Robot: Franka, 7 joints.
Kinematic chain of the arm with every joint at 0, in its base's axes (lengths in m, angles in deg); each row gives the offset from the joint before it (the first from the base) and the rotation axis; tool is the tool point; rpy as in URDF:
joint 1: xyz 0 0 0.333 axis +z
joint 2: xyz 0 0 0 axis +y
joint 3: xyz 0 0 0.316 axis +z
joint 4: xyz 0.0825 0 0 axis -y
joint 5: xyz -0.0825 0 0.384 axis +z
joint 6: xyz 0 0 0 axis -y
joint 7: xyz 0.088 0 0 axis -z
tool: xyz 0 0 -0.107 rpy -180 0 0
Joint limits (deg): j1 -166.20..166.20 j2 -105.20..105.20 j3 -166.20..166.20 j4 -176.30..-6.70 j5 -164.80..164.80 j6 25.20..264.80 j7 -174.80..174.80
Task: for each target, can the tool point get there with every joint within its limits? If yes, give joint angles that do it. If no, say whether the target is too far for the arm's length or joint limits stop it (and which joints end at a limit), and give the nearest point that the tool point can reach.
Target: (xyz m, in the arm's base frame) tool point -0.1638 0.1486 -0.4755
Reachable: no: joint limits stop it (at a limit: joint 2) | nearest point -0.1721 0.1562 -0.3583 | short by 0.118 m
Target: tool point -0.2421 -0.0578 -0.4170
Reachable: no: joint limits stop it (at a limit: joint 1, joint 2) | nearest point -0.2453 -0.0587 -0.3599 | short by 0.057 m
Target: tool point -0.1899 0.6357 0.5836
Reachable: yes | joints -100.98 -79.65 -69.23 -31.96 9.48 55.44 -56.07
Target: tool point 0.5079 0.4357 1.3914
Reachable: no: too far | nearest point 0.3480 0.2985 1.0581 | short by 0.394 m
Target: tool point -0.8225 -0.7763 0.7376
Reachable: no: too far | nearest point -0.5874 -0.5544 0.6220 | short by 0.343 m
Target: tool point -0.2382 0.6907 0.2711
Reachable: yes | joints 116.47 68.56 -33.48 -33.96 46.79 62.14 -26.85
